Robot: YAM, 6 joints.
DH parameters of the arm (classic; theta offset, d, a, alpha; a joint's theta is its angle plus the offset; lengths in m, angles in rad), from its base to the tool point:
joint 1: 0 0.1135 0.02 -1.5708
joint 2: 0 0 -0.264 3.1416
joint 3: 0.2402 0 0.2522 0
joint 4: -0.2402 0 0.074 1.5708
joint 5: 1.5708 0 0 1.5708
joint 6: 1.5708 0.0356 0 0
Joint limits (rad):
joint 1: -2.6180..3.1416
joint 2: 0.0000..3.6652
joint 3: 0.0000..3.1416
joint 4: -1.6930..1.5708
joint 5: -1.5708..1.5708
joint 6: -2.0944..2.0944
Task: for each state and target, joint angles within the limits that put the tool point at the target. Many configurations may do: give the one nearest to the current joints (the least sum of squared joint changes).
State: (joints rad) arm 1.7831 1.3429 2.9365 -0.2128 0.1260 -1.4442
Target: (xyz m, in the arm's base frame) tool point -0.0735 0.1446 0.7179
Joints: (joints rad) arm 2.0529 1.7263 2.8620 -0.0646 0.0539 -1.4442
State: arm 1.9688 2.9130 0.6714 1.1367 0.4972 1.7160
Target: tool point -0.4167 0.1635 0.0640
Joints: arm 2.8005 2.4160 1.1171 1.2536 0.4254 1.7160
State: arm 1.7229 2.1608 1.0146 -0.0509 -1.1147 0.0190
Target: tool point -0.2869 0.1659 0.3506
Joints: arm 2.5166 1.4734 1.2259 -0.0314 -1.2101 0.0190
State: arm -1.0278 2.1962 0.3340 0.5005 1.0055 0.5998
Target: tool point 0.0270 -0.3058 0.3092
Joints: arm -1.3814 1.3977 0.8488 0.6837 1.0590 0.5998
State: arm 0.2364 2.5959 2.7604 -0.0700 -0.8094 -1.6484
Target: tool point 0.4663 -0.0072 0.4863
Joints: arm -0.0770 2.1676 2.5687 -0.3635 -0.9375 -1.6484
